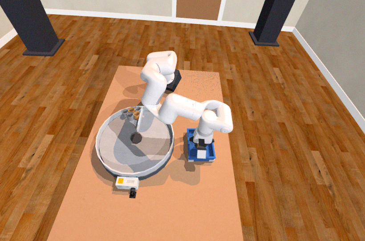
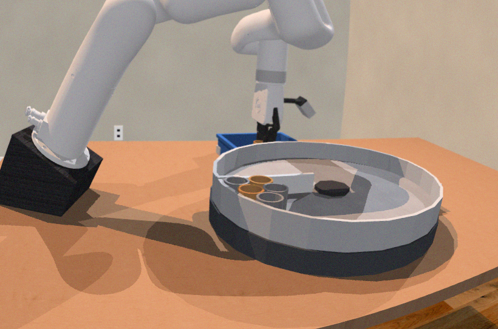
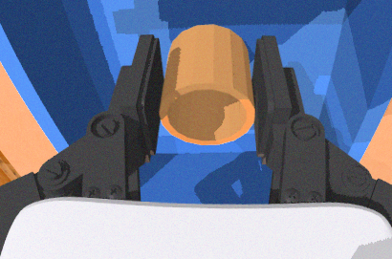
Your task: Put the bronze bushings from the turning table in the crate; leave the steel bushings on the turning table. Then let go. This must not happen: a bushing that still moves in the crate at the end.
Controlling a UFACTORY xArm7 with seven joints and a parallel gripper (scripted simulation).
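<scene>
Right now the blue crate is 1 cm behind my hand and 2 cm below it. The rest, counted from my hand: grey turning table (3 cm behind, 36 cm to the right, 1 cm above).
</scene>
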